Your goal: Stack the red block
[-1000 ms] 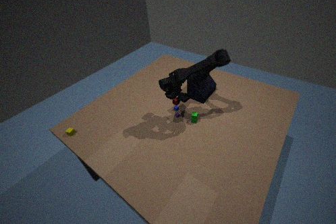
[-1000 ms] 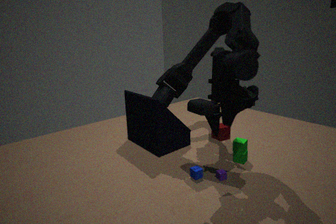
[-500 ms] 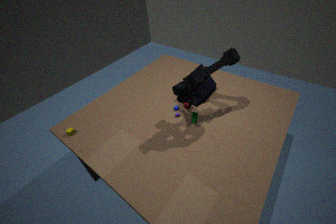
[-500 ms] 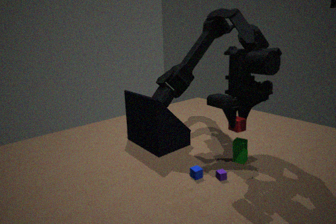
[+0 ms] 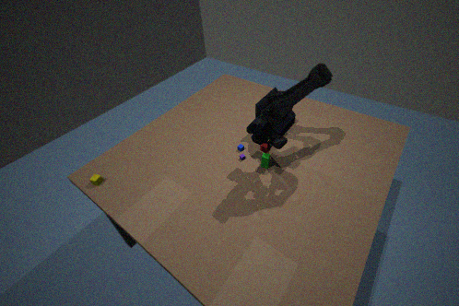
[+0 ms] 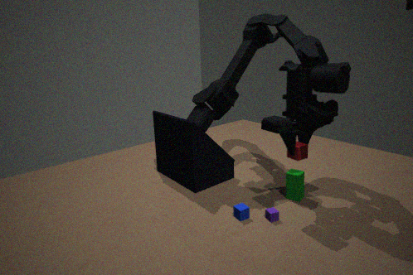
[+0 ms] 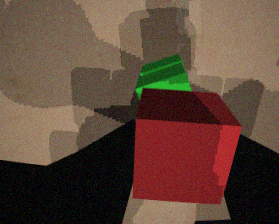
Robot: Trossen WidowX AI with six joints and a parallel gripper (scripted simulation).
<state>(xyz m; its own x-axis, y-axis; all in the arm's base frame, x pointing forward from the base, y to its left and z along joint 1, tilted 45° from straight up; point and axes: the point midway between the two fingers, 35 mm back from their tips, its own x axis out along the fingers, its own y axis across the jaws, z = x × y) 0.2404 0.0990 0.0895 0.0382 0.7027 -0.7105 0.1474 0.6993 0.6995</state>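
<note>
My gripper tip is 12 cm to the left of the small purple block, 11 cm above it and 2 cm short of it. From my gripper tip the other things lie so: blue block (16 cm to the right, 11 cm below, 3 cm behind); then red block (1 cm above); then yellow block (63 cm to the right, 53 cm ahead, 10 cm below).
</note>
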